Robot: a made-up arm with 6 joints.
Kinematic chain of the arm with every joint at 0, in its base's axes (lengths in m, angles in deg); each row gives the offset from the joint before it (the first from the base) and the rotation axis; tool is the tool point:
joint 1: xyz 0 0 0.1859 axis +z
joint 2: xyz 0 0 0 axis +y
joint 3: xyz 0 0 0.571 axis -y
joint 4: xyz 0 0 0 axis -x
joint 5: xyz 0.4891 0 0 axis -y
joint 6: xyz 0 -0.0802 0 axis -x
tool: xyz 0 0 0
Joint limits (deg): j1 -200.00..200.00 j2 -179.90..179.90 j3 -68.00..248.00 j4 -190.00..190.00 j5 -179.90..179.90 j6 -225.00..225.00
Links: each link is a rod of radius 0.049 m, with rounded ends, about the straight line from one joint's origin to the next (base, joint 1, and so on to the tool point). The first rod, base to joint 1, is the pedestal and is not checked.
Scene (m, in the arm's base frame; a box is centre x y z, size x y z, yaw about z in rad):
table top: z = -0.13
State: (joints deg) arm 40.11 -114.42 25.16 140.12 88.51 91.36
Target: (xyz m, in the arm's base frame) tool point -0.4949 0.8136 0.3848
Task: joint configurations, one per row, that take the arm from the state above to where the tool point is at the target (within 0.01 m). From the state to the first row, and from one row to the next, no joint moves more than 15 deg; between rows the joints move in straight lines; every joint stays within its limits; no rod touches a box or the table.
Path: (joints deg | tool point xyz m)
1: 26.55 -112.41 26.75 140.56 88.51 91.36 | -0.8607 -0.3608 0.2495
2: 12.99 -110.39 28.34 141.01 88.51 91.36 | -0.9262 -0.1497 0.2716
3: -0.57 -108.38 29.93 141.45 88.51 91.36 | -0.9397 0.0721 0.2938
4: -14.14 -106.36 31.52 141.89 88.51 91.36 | -0.8999 0.2918 0.3164
5: -27.70 -104.35 33.10 142.33 88.51 91.36 | -0.8086 0.4962 0.3390
6: -41.26 -102.33 34.69 142.78 88.51 91.36 | -0.6711 0.6737 0.3619
7: -54.82 -100.32 36.28 143.22 88.51 91.36 | -0.4949 0.8136 0.3848

